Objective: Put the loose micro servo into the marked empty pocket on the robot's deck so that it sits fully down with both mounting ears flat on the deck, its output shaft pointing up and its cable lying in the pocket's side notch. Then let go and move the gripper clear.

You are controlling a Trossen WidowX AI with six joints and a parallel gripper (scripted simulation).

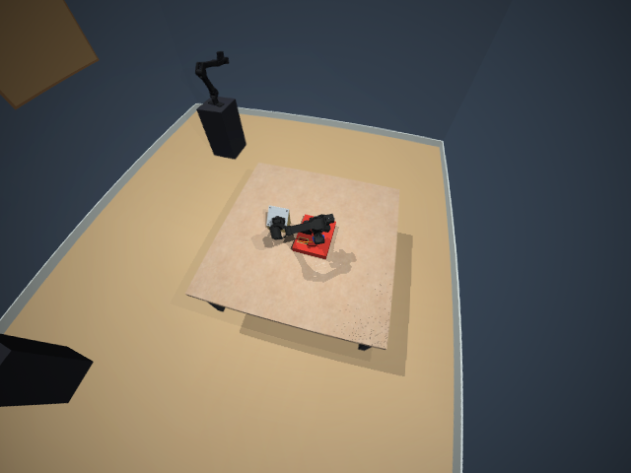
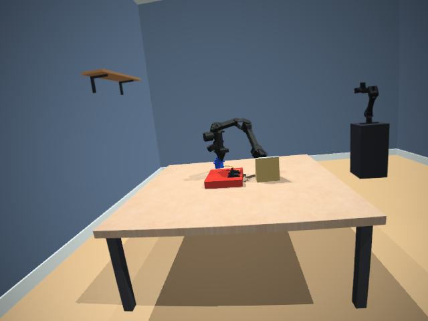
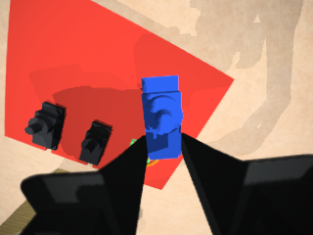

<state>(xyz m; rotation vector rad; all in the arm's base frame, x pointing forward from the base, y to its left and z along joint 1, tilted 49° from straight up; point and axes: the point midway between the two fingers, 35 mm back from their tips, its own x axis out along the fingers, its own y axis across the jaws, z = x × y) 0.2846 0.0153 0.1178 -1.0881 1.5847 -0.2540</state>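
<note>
Now: gripper tip 1 cm short of the red deck, 7 cm to the right of it and 10 cm above it.
</note>
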